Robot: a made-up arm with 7 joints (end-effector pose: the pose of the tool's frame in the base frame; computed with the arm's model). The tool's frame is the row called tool. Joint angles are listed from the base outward.
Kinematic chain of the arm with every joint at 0, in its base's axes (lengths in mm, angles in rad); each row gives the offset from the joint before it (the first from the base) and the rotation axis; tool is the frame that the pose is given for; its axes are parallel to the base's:
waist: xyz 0 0 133.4 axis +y
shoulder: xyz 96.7 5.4 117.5 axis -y
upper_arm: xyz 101.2 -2.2 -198 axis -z
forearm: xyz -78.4 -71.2 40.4 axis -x
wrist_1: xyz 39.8 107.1 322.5 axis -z
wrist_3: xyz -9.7 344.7 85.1 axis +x
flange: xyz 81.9 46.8 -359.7 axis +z
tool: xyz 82.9 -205.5 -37
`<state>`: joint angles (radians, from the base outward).
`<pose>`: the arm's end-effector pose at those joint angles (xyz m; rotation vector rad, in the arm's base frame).
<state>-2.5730 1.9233 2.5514 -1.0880 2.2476 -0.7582 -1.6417</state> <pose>-0.0748 0.0404 0.1067 -0.3371 0.3056 0.7344</pose>
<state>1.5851 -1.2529 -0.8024 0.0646 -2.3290 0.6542 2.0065</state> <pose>0.3237 -0.7388 0.0186 -1.4508 1.9628 0.5170</pose>
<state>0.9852 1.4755 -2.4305 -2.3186 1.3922 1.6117 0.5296</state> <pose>0.1111 0.7230 -0.3443 0.6809 1.2027 -0.6209</pose>
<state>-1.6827 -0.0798 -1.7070 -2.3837 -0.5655 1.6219 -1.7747</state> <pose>-0.1362 -0.4354 1.2312 -0.5869 2.3045 0.4053</pose>
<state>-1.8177 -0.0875 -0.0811 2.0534 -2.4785 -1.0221 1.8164</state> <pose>0.2313 -0.1333 0.0692 0.8649 -2.6845 -1.3324</pose>
